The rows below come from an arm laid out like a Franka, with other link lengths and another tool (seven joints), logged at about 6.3 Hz.
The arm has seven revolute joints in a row. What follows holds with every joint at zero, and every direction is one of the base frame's. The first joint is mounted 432.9 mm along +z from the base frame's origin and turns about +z. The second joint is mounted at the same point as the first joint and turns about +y. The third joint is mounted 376 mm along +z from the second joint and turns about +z. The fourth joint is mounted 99 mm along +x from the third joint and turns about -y. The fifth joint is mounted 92.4 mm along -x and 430.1 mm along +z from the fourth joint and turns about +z. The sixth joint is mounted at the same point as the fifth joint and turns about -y. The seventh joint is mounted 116.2 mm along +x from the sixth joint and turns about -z. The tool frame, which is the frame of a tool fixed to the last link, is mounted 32 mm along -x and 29 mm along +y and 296.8 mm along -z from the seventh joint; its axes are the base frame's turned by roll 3.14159, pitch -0.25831 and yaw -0.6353 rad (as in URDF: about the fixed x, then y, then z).
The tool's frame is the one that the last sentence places.
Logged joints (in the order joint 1, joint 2, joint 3, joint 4, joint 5, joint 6, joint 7), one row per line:
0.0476 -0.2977 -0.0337 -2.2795 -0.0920 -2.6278 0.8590
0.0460 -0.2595 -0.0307 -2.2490 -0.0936 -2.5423 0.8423
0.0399 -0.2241 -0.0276 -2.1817 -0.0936 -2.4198 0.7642
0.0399 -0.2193 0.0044 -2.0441 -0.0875 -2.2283 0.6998
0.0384 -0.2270 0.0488 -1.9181 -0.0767 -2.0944 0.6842
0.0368 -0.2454 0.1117 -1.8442 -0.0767 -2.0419 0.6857
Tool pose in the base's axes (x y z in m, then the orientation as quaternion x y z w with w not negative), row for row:
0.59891 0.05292 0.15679 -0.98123 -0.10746 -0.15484 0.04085
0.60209 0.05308 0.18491 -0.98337 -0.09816 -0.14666 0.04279
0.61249 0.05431 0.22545 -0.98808 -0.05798 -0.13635 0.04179
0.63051 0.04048 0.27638 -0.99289 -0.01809 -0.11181 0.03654
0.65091 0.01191 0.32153 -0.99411 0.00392 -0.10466 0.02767
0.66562 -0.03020 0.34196 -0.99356 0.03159 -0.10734 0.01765
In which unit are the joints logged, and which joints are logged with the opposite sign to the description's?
The joints are logged in radians. Opposite sign: joint 2, joint 3, joint 5, joint 6, joint 7.
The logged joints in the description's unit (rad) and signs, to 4 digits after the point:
0.0476 0.2977 0.0337 -2.2795 0.0920 2.6278 -0.8590
0.0460 0.2595 0.0307 -2.2490 0.0936 2.5423 -0.8423
0.0399 0.2241 0.0276 -2.1817 0.0936 2.4198 -0.7642
0.0399 0.2193 -0.0044 -2.0441 0.0875 2.2283 -0.6998
0.0384 0.2270 -0.0488 -1.9181 0.0767 2.0944 -0.6842
0.0368 0.2454 -0.1117 -1.8442 0.0767 2.0419 -0.6857

